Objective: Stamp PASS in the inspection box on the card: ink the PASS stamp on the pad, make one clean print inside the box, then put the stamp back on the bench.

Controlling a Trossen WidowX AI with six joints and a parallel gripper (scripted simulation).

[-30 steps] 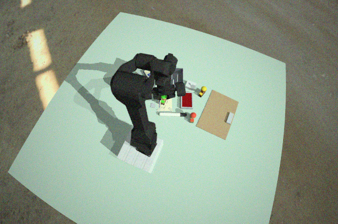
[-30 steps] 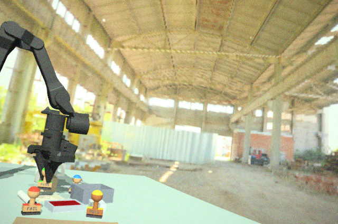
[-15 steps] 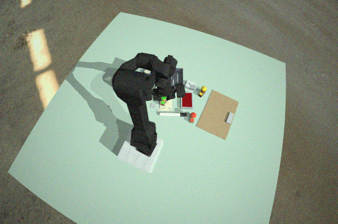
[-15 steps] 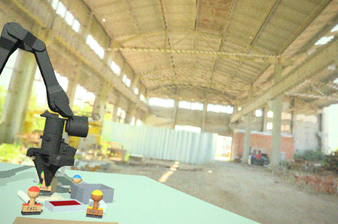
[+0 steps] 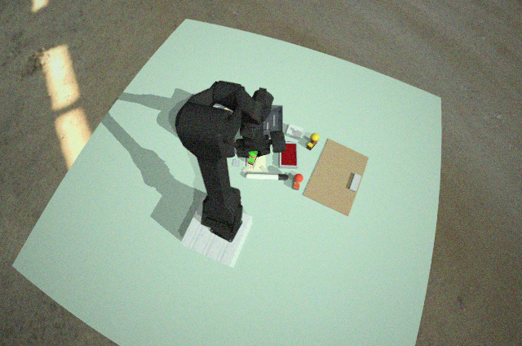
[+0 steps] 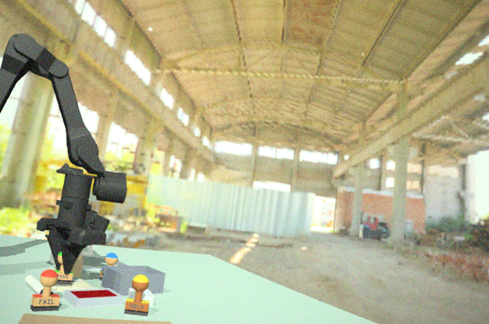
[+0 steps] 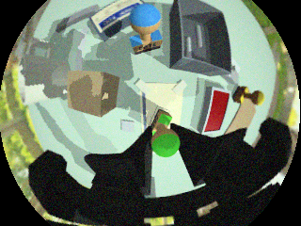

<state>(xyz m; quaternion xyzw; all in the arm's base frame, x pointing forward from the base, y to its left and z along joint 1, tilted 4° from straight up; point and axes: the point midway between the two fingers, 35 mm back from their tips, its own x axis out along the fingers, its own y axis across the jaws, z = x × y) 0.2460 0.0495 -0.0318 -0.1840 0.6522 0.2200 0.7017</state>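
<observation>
My gripper tip is right at the PASS stamp. Also, from my gripper tip: red ink pad 10 cm to the right, 6 cm ahead, 2 cm below; cardboard box 11 cm to the left, 1 cm below, 1 cm ahead; marker 8 cm to the right, 3 cm behind, 2 cm below.
</observation>
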